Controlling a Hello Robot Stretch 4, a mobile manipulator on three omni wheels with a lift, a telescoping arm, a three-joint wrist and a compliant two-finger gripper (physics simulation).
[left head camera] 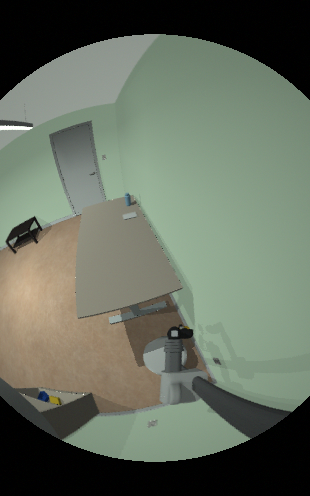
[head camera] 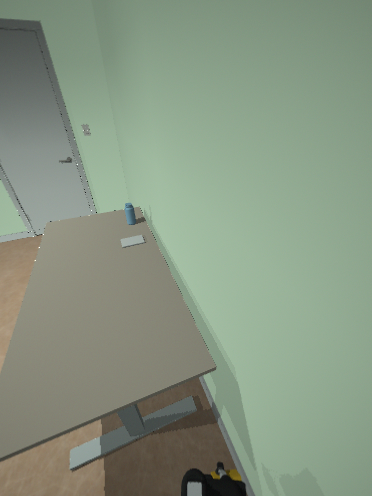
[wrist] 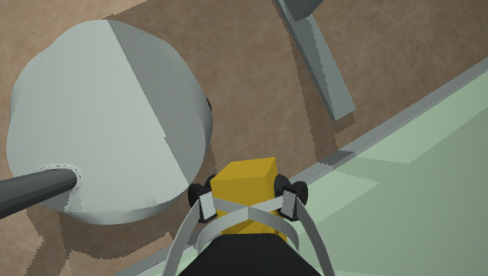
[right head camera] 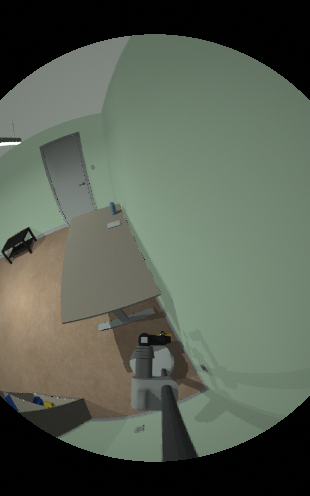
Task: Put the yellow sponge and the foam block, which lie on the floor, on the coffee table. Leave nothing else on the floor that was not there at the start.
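Seen in the pictures: gripper, fingertip midpoint: (wrist: 249, 189); robot's base, link origin: (left head camera: 164, 354) (wrist: 129, 127) (right head camera: 152, 361).
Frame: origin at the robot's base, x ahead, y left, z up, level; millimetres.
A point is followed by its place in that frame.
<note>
A yellow block, seemingly the yellow sponge (wrist: 245, 185) {x 215, y -73, z 494 mm} (head camera: 233, 474) {x 245, y -132, z 478 mm} (right head camera: 168, 336), is between the fingers of my gripper (wrist: 249, 189) {x 226, y -88, z 442 mm} (head camera: 220, 476) {x 226, y -88, z 442 mm} (left head camera: 181, 331) {x 226, y -88, z 442 mm} (right head camera: 161, 338) {x 226, y -88, z 442 mm}, which is shut on it. The gripper holds it above the floor near the wall, beside my round base. A low black table (left head camera: 22, 229) {x 1546, y 3156, z 423 mm} (right head camera: 17, 239) {x 1566, y 3160, z 423 mm}, seemingly the coffee table, stands by the far wall at the left of both side head views. The foam block cannot be made out on the visible floor.
A long desk (head camera: 100, 310) {x 739, y 451, z 693 mm} (left head camera: 115, 255) {x 750, y 446, z 693 mm} bears a blue bottle (head camera: 130, 215) {x 1551, y 494, z 779 mm} and a white flat item (head camera: 132, 241) {x 1312, y 434, z 702 mm}. Its foot (wrist: 340, 95) is near the gripper. An open box (left head camera: 75, 417) at lower left holds blue and yellow things. My base (wrist: 90, 110) {x -21, y 27, z 187 mm} is left of the gripper.
</note>
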